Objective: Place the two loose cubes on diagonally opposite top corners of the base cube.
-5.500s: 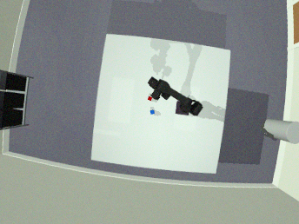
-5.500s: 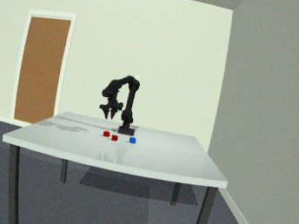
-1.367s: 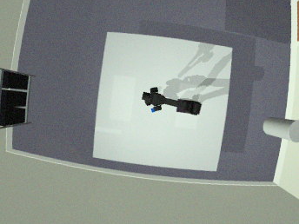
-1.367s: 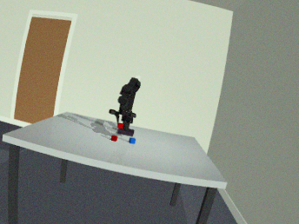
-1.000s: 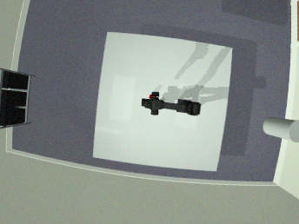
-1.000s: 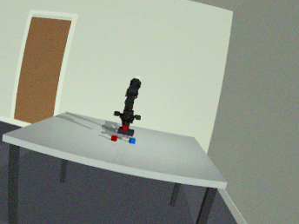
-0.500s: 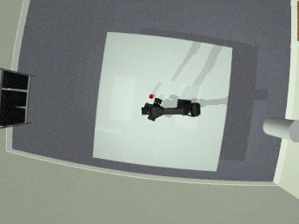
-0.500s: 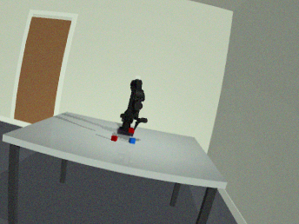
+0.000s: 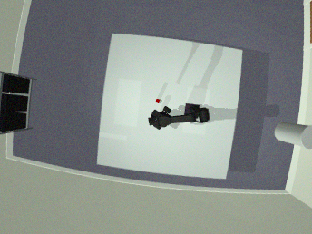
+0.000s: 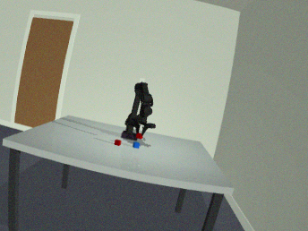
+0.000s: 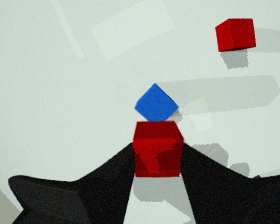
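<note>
The blue cube lies 10 mm ahead of my gripper tip, 10 mm to the right of it and 70 mm below it.
</note>
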